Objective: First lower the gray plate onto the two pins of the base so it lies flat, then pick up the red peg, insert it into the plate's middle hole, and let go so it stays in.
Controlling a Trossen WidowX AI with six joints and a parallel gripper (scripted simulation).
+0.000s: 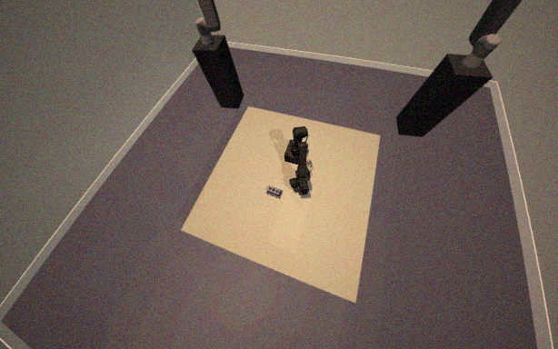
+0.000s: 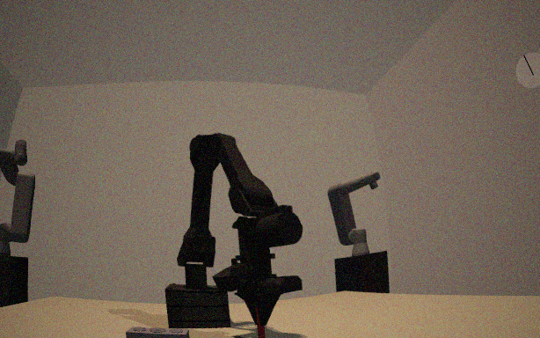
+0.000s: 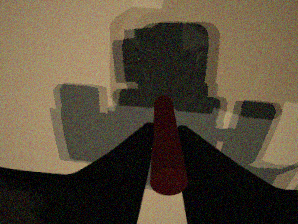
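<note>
Now: gripper tip 200 mm to the left of the gray plate and 70 mm short of it. Round my gripper tip: base (200 mm to the right, 70 mm ahead, 30 mm below); red peg (right at my gripper tip).
</note>
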